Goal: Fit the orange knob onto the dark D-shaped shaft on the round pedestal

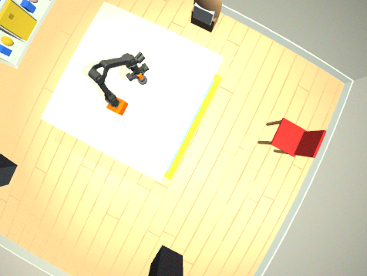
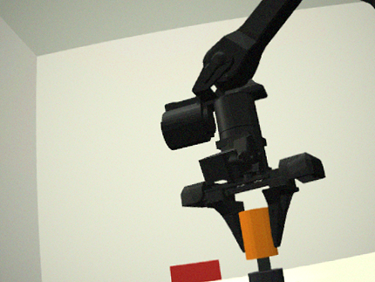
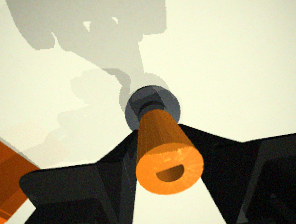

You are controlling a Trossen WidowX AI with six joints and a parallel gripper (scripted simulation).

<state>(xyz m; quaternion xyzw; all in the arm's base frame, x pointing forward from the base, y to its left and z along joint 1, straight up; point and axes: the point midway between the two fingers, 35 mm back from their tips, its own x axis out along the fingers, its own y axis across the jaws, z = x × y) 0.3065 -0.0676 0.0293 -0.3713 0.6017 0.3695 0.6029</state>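
My gripper tip is 2 cm below the orange knob. From my gripper tip the other things lie so: dark shaft (4 cm below).
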